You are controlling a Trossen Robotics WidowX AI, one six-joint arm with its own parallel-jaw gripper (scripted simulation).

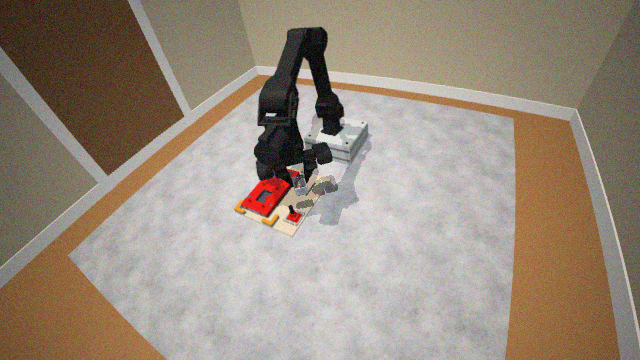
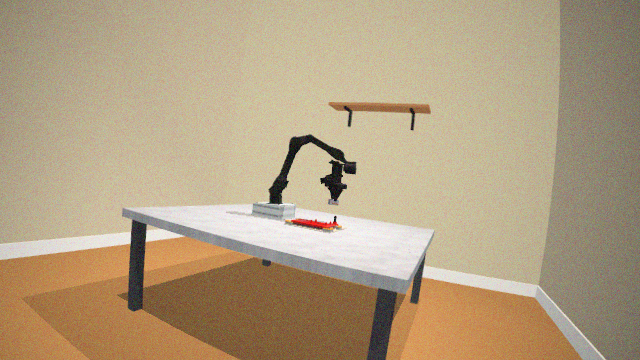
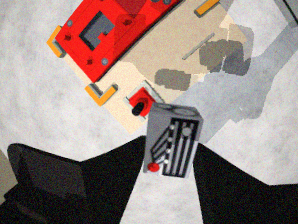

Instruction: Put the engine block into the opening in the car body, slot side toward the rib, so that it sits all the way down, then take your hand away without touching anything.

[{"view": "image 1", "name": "my gripper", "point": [299,184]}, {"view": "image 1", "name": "red car body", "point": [265,197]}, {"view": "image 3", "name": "my gripper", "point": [170,145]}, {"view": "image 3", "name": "grey engine block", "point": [172,131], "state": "held by my gripper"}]
